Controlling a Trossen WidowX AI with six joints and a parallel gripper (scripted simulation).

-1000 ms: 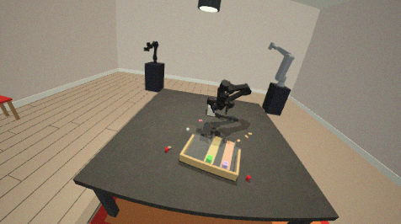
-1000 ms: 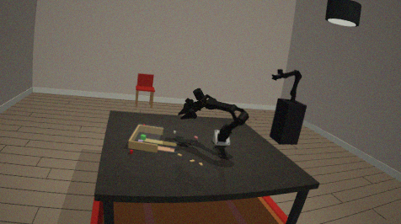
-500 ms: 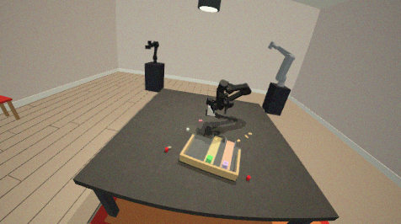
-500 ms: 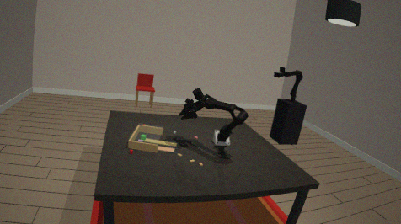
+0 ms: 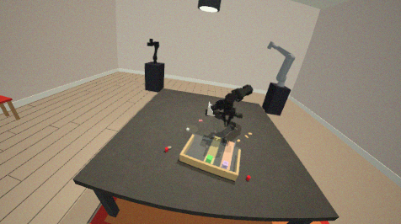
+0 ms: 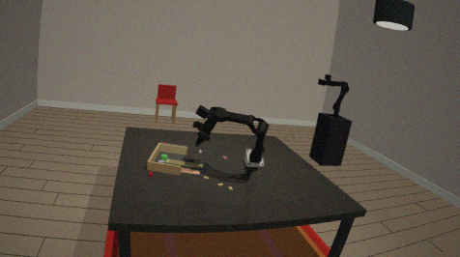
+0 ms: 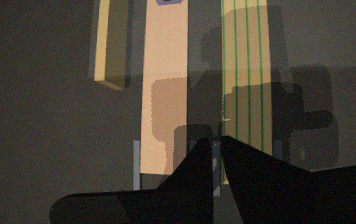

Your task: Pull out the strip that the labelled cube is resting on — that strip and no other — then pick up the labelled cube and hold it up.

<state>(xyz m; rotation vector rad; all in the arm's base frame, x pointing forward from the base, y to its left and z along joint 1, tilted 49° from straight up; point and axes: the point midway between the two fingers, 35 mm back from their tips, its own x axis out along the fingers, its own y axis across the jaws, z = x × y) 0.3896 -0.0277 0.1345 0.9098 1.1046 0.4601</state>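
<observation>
The green-striped strip is 140 mm below my gripper tip, 70 mm ahead of it and 50 mm to the right of it. Round my gripper tip: pink piece 230 mm behind, 180 mm to the right, 140 mm below.
</observation>
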